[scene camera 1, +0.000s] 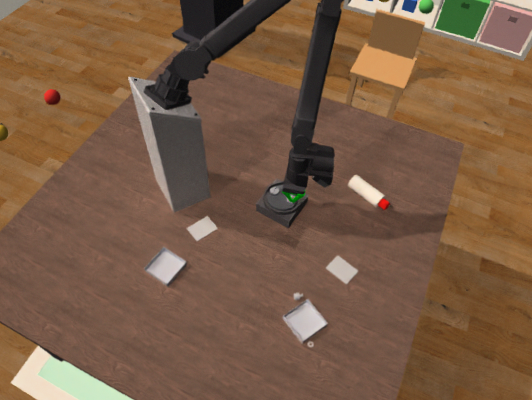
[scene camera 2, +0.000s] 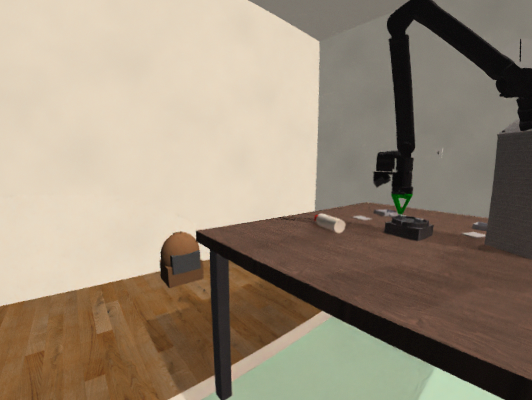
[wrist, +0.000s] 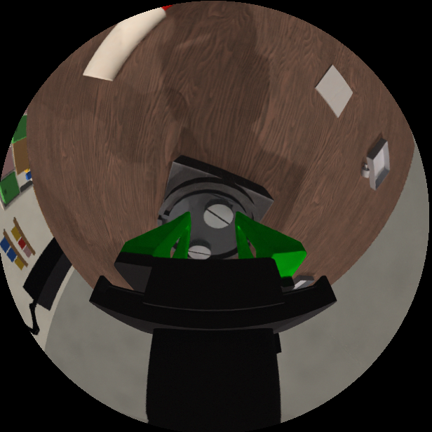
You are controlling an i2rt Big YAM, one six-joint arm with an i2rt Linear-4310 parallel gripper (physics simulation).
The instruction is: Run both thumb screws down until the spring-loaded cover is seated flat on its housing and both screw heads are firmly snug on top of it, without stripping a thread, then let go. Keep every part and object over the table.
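Places are measured from the arm's base along level axes (x ahead, y left, z up), in millimetres.
Pixels of known places: gripper, fingertip midpoint: (scene camera 1: 293, 196) (scene camera 2: 400, 213); arm's base at its link origin: (scene camera 1: 167, 97).
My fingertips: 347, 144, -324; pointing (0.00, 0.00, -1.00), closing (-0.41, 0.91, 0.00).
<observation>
Ahead of a thing's pixels: the offset from my fingertips to its top centre, as dx, dy, dz. "spot": to the spot under its first point.
The dark square housing @(-34, -9, -18) (scene camera 1: 272, 212) (scene camera 2: 400, 230) (wrist: 182, 175) stands on the table with the round dark cover @(-35, -9, -20) (scene camera 1: 284, 201) (wrist: 209, 239) on top. One slotted screw head (wrist: 218, 216) shows between my fingertips in the wrist view; the gripper hides it in scene camera 1. The other screw head @(spot: -66, -11, -10) (scene camera 1: 274, 190) (wrist: 199, 252) is on the cover's side nearer the grey pedestal. My gripper (scene camera 1: 294, 198) (scene camera 2: 401, 212) (wrist: 212, 216) is partly open, pointing down, with green fingertips just above the cover, holding nothing. Whether the fingertips reach beside the screw, and whether the cover is flat, I cannot tell.
A white bottle @(+181, +199, -24) (scene camera 1: 366, 191) (scene camera 2: 331, 223) (wrist: 120, 50) with a red cap lies beside the housing. The tall grey pedestal (scene camera 1: 180, 155) stands on the other side. Two pale cards @(-188, -236, -71) (scene camera 1: 202, 228) @(+248, -93, -71) (scene camera 1: 342, 269), two shallow trays @(-183, -408, -54) (scene camera 1: 177, 274) @(+247, -299, -54) (scene camera 1: 315, 333) and a small pale part @(+190, -248, -54) (scene camera 1: 298, 296) lie farther off.
</observation>
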